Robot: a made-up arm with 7 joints. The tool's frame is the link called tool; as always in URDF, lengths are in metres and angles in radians. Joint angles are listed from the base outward. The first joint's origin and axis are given. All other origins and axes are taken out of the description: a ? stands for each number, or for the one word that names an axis. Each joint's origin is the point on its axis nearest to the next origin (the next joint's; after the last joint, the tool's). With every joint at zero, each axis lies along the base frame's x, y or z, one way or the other. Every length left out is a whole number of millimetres.
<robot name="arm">
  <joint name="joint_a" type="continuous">
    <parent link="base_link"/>
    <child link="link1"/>
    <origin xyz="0 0.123 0" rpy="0 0 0"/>
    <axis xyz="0 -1 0"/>
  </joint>
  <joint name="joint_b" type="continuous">
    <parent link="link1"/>
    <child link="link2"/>
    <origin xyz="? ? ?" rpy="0 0 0"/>
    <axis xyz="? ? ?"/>
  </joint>
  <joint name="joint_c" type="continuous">
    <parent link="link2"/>
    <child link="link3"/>
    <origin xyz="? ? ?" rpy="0 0 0"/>
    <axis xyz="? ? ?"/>
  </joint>
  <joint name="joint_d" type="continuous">
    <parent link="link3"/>
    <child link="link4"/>
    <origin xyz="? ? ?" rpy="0 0 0"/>
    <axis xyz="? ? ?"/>
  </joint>
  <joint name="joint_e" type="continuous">
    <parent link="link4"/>
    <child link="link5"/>
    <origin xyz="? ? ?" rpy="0 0 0"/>
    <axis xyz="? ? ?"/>
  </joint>
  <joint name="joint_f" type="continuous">
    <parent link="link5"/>
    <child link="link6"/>
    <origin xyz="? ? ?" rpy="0 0 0"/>
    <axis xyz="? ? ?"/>
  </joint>
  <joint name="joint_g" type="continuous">
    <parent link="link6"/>
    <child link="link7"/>
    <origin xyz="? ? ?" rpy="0 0 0"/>
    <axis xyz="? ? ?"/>
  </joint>
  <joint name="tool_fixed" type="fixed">
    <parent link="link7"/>
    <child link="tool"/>
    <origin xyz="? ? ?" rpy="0 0 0"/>
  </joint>
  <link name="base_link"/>
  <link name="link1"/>
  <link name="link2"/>
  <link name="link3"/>
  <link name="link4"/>
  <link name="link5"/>
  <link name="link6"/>
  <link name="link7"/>
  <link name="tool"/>
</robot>
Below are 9 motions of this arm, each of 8 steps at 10 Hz.
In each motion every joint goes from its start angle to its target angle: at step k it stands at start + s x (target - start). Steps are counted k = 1, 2, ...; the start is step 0. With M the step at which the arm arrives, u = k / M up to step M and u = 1 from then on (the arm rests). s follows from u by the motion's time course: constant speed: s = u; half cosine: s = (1 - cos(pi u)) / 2; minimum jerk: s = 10 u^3 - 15 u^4 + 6 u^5.
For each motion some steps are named. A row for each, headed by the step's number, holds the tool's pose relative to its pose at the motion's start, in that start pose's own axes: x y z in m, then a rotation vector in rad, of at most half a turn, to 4 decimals.
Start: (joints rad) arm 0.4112 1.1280 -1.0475 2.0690 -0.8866 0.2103 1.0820
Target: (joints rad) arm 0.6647 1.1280 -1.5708 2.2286 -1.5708 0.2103 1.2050
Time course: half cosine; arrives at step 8
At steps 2, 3, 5, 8:
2: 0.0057 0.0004 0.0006 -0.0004 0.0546 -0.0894
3: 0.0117 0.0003 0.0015 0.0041 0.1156 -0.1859
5: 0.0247 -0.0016 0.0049 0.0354 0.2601 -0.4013
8: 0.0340 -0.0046 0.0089 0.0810 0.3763 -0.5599

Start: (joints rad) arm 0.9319 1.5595 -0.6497 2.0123 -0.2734 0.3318 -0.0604
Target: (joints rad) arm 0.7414 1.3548 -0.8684 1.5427 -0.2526 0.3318 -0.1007
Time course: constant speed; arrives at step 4
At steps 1, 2, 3, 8:
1: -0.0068 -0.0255 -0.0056 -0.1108 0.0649 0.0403
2: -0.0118 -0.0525 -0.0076 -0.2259 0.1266 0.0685
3: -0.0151 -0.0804 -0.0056 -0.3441 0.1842 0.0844
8: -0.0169 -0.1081 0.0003 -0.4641 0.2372 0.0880

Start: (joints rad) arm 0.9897 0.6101 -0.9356 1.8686 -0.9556 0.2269 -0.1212
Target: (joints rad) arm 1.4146 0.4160 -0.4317 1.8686 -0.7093 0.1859 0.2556
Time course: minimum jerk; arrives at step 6
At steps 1, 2, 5, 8:
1: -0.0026 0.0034 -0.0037 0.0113 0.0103 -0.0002
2: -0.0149 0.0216 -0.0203 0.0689 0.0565 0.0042
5: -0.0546 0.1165 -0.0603 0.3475 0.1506 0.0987
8: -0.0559 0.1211 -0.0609 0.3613 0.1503 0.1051

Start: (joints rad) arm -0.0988 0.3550 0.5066 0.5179 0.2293 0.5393 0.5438
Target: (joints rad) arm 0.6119 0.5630 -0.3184 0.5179 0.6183 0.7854 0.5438
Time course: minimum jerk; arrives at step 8
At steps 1, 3, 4, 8:
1: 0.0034 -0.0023 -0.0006 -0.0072 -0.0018 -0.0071
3: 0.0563 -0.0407 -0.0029 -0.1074 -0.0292 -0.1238
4: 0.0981 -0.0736 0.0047 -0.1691 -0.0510 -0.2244
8: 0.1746 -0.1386 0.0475 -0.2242 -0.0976 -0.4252

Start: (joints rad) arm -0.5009 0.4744 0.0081 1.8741 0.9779 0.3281 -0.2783
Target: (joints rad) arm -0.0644 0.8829 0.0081 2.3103 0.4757 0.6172 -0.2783
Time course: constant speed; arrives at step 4
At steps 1, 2, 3, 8:
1: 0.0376 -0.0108 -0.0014 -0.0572 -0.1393 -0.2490
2: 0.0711 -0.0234 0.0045 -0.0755 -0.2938 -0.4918
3: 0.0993 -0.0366 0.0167 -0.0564 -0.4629 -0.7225
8: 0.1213 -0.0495 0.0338 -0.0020 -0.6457 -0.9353

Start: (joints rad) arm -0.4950 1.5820 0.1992 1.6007 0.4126 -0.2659 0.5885
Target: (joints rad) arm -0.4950 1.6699 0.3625 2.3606 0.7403 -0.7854 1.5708
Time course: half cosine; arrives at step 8
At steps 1, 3, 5, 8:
1: 0.0046 0.0005 -0.0013 -0.0412 -0.0464 -0.0196
3: 0.0381 0.0007 -0.0077 -0.3388 -0.3520 -0.2047
5: 0.0846 -0.0081 -0.0083 -0.7509 -0.7035 -0.5890
8: 0.1184 -0.0227 -0.0017 -1.0472 -0.9113 -0.9893

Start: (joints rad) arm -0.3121 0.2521 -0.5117 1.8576 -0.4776 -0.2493 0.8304
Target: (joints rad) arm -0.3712 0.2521 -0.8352 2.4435 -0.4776 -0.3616 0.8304
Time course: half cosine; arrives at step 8
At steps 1, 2, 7, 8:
1: 0.0038 0.0002 -0.0006 0.0000 -0.0225 -0.0172
2: 0.0148 0.0004 -0.0019 0.0010 -0.0874 -0.0652
7: 0.0945 -0.0043 0.0125 0.0688 -0.6059 -0.3728
8: 0.0978 -0.0047 0.0142 0.0749 -0.6310 -0.3848

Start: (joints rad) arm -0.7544 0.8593 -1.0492 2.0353 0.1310 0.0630 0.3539
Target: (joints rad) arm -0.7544 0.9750 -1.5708 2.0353 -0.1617 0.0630 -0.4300
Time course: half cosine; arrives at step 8
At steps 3, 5, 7, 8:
3: -0.0042 -0.0205 0.0003 0.0968 0.0533 -0.0294
5: -0.0076 -0.0470 0.0055 0.2143 0.0921 -0.0762
7: -0.0084 -0.0658 0.0123 0.2966 0.1007 -0.1094
8: -0.0084 -0.0684 0.0134 0.3081 0.1007 -0.1137

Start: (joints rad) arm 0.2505 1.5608 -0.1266 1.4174 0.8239 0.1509 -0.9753
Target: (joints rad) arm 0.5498 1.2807 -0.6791 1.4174 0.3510 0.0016 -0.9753
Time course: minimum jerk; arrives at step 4
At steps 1, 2, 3, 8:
1: -0.0069 -0.0062 0.0056 -0.0211 -0.0218 -0.0179
2: -0.0277 -0.0329 0.0298 -0.1266 -0.1257 -0.0647
3: -0.0387 -0.0622 0.0570 -0.2614 -0.2659 -0.0751
8: -0.0400 -0.0700 0.0645 -0.2997 -0.3089 -0.0718

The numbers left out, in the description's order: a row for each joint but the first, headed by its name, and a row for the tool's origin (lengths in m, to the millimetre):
joint_b: xyz 0 0 0, axis 1 0 0
joint_c: xyz 0 0 -0.214, axis 0 0 1
joint_d: xyz 0 0 0, axis 0 -1 0
joint_e: xyz 0 0 -0.154, axis 0 0 1
joint_f: xyz 0 0 0, axis 0 1 0
joint_g: xyz 0 0 0, axis -1 0 0
tool: xyz 0 0 0

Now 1 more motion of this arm.
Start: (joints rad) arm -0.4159 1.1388 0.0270 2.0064 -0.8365 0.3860 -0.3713
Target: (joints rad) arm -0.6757 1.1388 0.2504 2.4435 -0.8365 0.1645 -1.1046
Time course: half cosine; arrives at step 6
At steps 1, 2, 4, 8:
1: 0.0020 0.0036 0.0012 0.0637 -0.0256 0.0171
2: 0.0074 0.0137 0.0046 0.2380 -0.0920 0.0691
4: 0.0207 0.0424 0.0158 0.7122 -0.2467 0.2503
8: 0.0267 0.0573 0.0224 0.9454 -0.3082 0.3634

